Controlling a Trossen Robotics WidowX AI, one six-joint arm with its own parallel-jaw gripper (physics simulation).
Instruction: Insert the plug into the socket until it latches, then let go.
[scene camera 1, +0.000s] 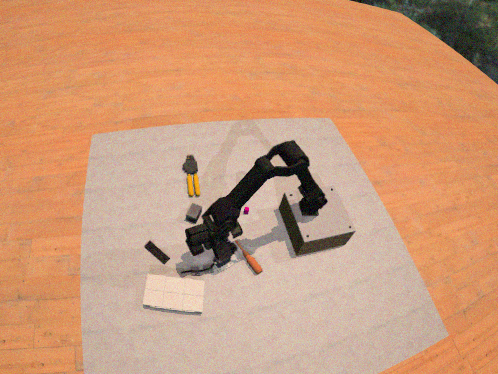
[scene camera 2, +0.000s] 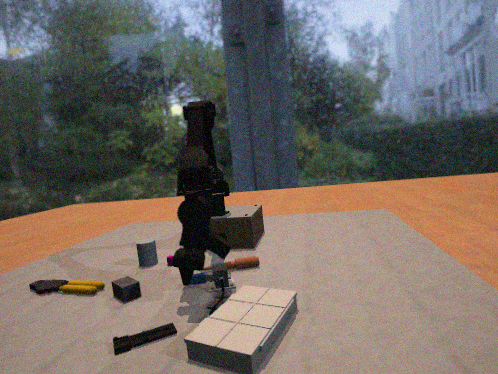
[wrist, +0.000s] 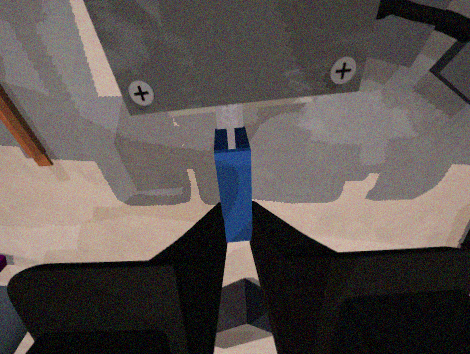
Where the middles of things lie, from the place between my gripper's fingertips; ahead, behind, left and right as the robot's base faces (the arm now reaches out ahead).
Right now my hand is 10 mm past the blue plug (wrist: 232, 153), 30 mm to the right of it and 10 mm below it. Round my hand: socket (wrist: 181, 64) (40 mm behind, 70 mm to the left, 10 mm above); then black bar (scene camera 2: 122, 344) (190 mm ahead, 40 mm to the left, 10 mm below); then white tiled block (scene camera 2: 248, 324) (120 mm ahead, 200 mm to the left).
